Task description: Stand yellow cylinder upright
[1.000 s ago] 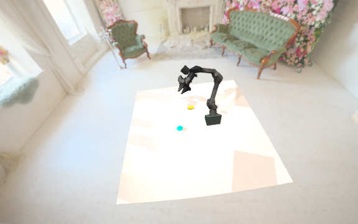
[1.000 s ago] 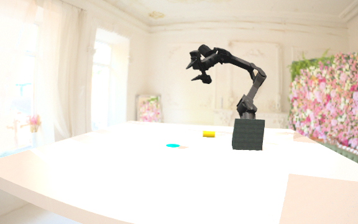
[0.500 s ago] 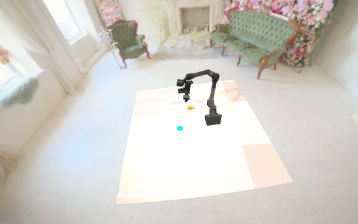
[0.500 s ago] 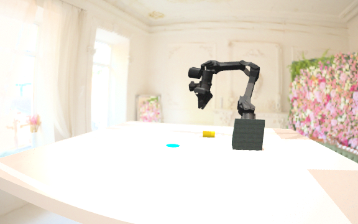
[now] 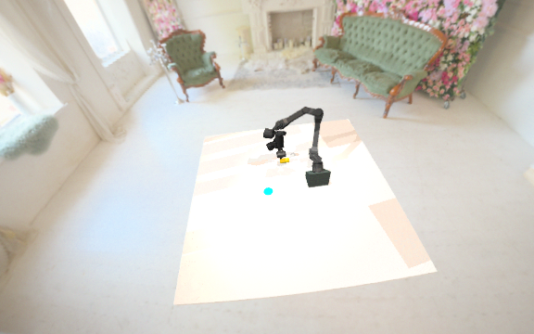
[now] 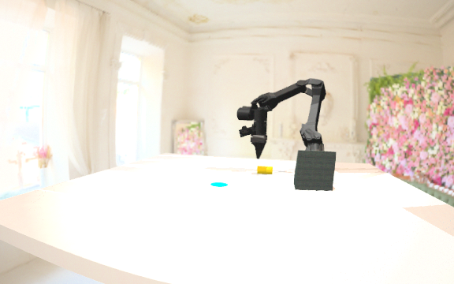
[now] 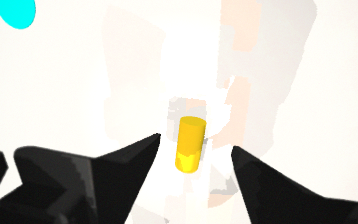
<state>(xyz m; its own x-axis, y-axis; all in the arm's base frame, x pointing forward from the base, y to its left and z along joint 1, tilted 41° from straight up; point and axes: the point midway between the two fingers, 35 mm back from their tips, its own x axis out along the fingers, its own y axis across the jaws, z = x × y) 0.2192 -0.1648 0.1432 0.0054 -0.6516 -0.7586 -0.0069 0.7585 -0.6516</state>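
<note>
My gripper tip is 5 cm above the yellow tall cylinder and 3 cm past it. Round my gripper tip: cyan circle 25 cm to the left, 12 cm ahead, 7 cm below.
</note>
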